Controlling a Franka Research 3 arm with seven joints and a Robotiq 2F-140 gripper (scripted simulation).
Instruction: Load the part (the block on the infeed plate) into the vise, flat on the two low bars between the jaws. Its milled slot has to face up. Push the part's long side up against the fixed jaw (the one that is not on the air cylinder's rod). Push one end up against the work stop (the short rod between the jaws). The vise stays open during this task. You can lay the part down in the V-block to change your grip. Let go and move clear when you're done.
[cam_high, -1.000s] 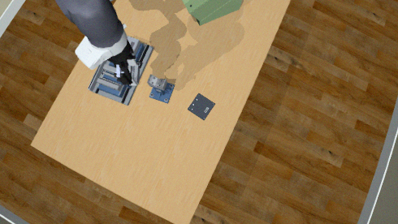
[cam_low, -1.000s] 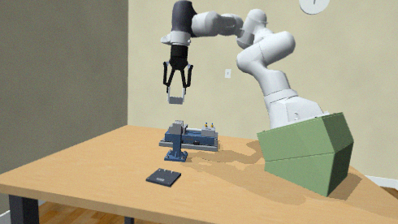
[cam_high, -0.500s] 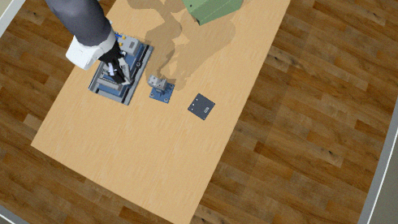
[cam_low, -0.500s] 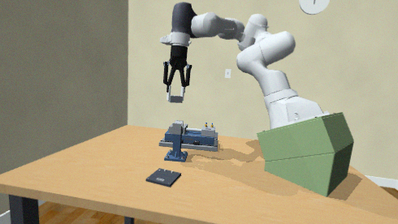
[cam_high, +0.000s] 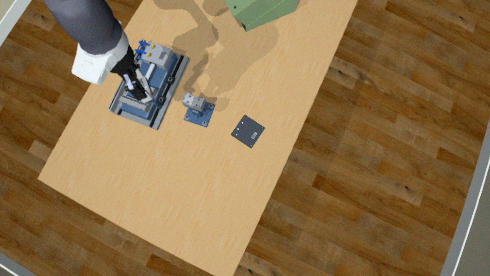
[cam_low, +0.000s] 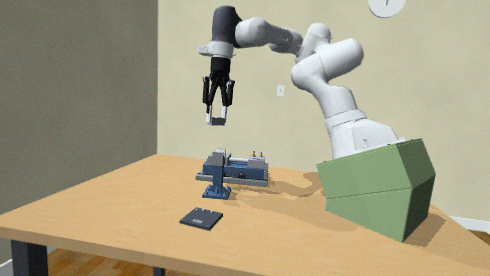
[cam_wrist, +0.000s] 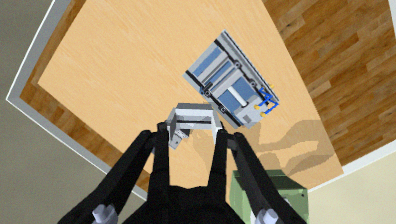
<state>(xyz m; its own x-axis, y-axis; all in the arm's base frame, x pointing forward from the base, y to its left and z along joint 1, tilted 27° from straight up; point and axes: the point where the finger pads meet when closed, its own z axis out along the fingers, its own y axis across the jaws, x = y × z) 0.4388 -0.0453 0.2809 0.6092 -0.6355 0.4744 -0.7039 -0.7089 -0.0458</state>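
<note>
Now: hand 19 cm above the dark work stop rod, 4 cm to the left of it and 1 cm past it. From my hand the other things lie so: grey part: 2 cm below; vise: 24 cm below, 8 cm to the right, 8 cm behind; grey air cylinder: 20 cm below, 17 cm behind, 8 cm to the right.
</note>
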